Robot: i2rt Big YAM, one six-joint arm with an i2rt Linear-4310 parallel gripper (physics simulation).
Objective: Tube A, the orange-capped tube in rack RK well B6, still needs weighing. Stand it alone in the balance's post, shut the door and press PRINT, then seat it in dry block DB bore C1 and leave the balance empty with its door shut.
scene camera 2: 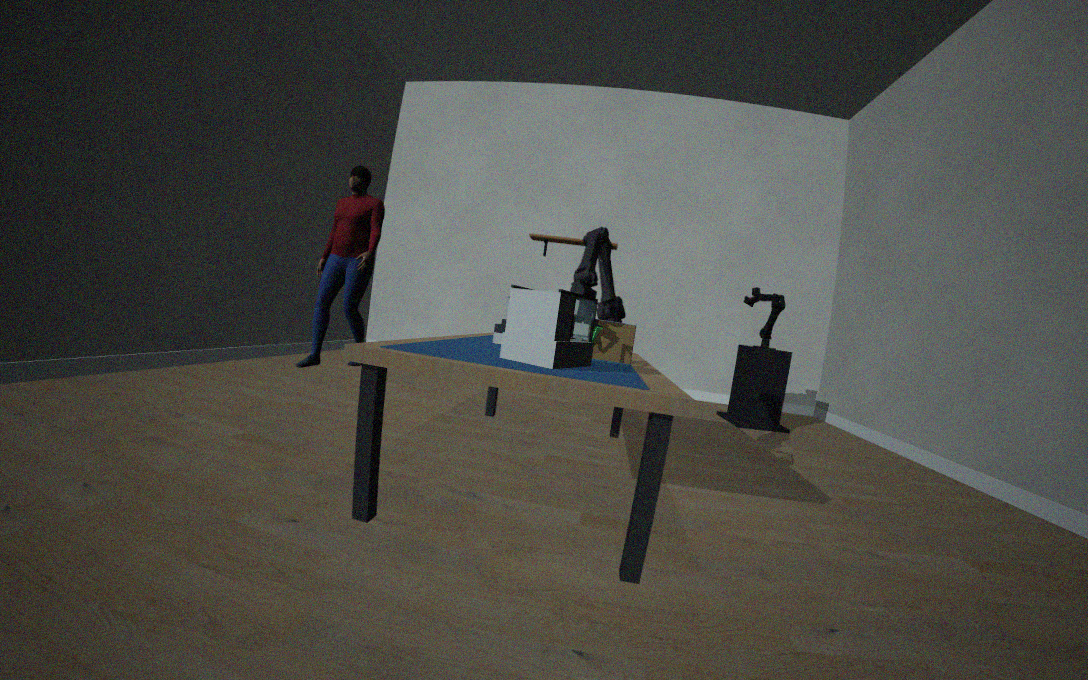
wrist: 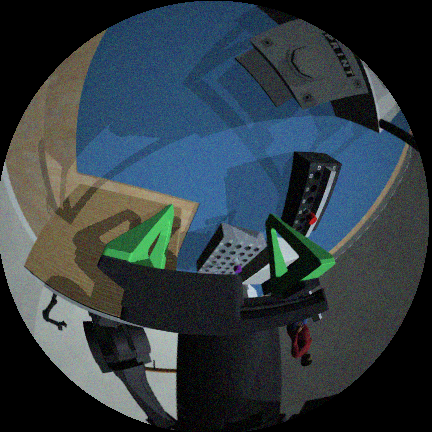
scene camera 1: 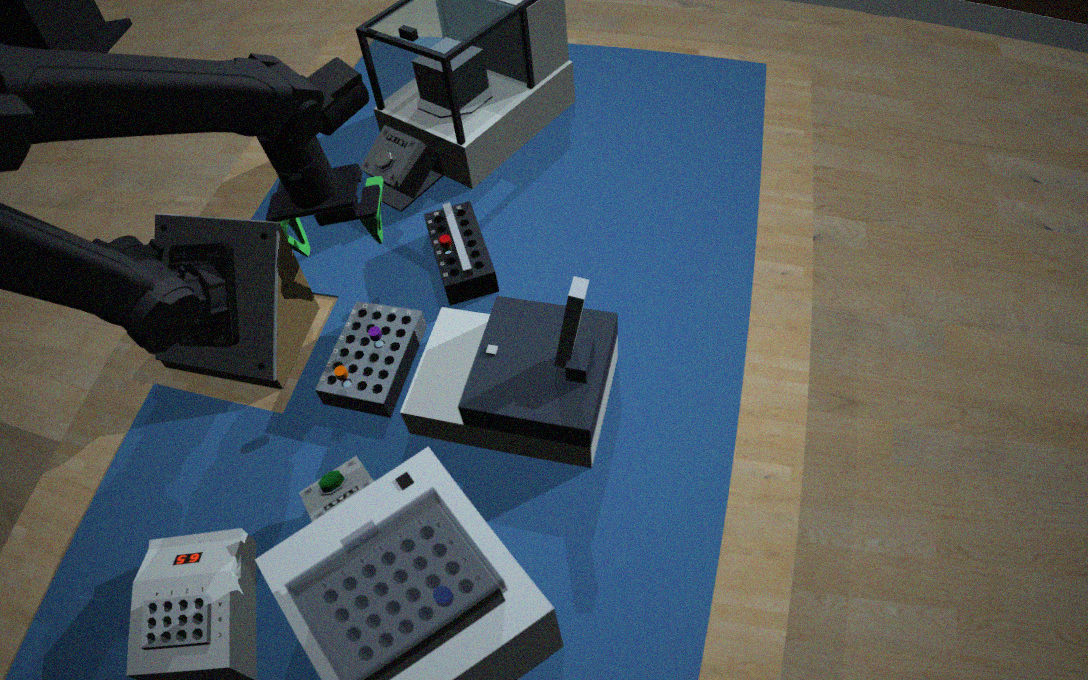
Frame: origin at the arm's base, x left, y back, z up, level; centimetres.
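Seen in the pictures: gripper, fingertip midpoint: (wrist: 222, 213) (scene camera 1: 344, 246); arm's base, link origin: (scene camera 2: 611, 337) (scene camera 1: 207, 294).
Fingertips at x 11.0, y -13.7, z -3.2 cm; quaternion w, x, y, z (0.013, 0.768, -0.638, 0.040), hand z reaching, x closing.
Offsets run from my fingertips to a thing's top centre. "pt": to the spot under its first point.
Tube A's orange cap {dy -5.0, dx -17.7, dz -0.1 cm} (scene camera 1: 340, 371) shows at the near left corner of the grey rack RK {dy -6.5, dx -13.1, dz -2.6 cm} (scene camera 1: 353, 398) (wrist: 212, 248); the cap does not show in the wrist view. The balance {pt dy -16.9, dx +24.9, dz -1.4 cm} (scene camera 1: 513, 128) has a glass chamber with a dark block (scene camera 1: 451, 78) inside; I cannot tell how its door stands. The PRINT panel {dy -1.0, dx +15.2, dz +1.9 cm} (scene camera 1: 393, 156) (wrist: 320, 65) lies in front of it. A white unit with a red display {dy +4.2, dx -45.4, dz +1.4 cm} (scene camera 1: 232, 633), seemingly dry block DB, shows empty bores. My gripper (scene camera 1: 344, 246) (wrist: 222, 213) is open and empty, above the mat left of the black rack, away from tube A.
A purple cap {dy -7.5, dx -12.3, dz -0.1 cm} (scene camera 1: 374, 331) (wrist: 238, 269) is in RK. The black rack {dy -13.5, dx +3.3, dz -0.8 cm} (scene camera 1: 473, 287) (wrist: 296, 180) holds a red-capped tube {dy -12.5, dx +1.8, dz +0.1 cm} (scene camera 1: 444, 239) (wrist: 312, 219). A dark-lidded box {dy -23.4, dx -15.6, dz +4.6 cm} (scene camera 1: 529, 384) with an upright handle stands right of RK. A white machine {pt dy -30.0, dx -42.8, dz +7.9 cm} (scene camera 1: 525, 609) holds a blue cap {pt dy -24.8, dx -44.0, dz +13.4 cm} (scene camera 1: 442, 595).
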